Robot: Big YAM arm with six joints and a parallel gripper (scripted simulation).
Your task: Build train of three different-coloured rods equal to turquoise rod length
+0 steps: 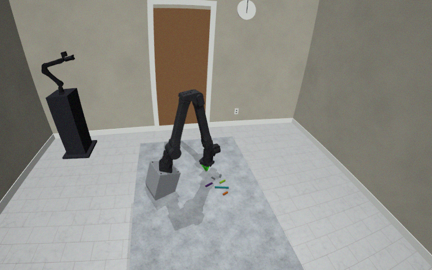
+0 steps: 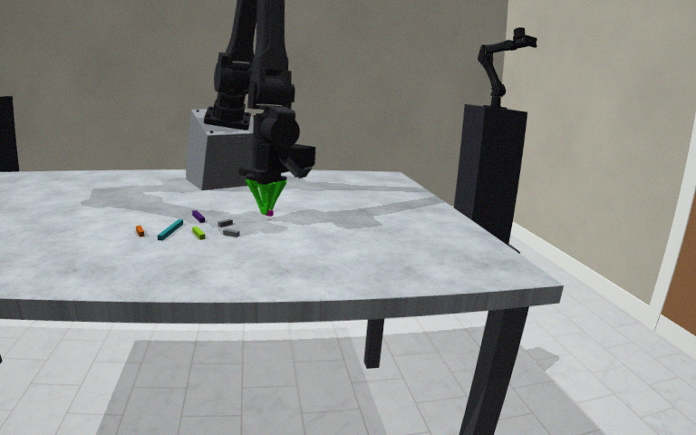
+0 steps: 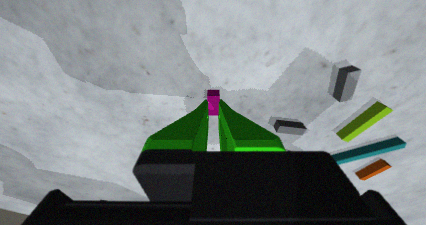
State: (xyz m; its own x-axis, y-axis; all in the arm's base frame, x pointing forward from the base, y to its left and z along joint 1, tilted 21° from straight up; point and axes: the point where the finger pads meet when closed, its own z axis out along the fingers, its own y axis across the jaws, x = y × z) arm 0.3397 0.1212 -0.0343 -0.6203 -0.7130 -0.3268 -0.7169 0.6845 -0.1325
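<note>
Now: hand 130 mm to the left of the lime rod, 100 mm short of it and 20 mm above it. The rest, counted from my hand: purple rod (140 mm to the right, 20 mm below); magenta rod (right at my hand); turquoise rod (180 mm to the right, 80 mm ahead, 20 mm below).
</note>
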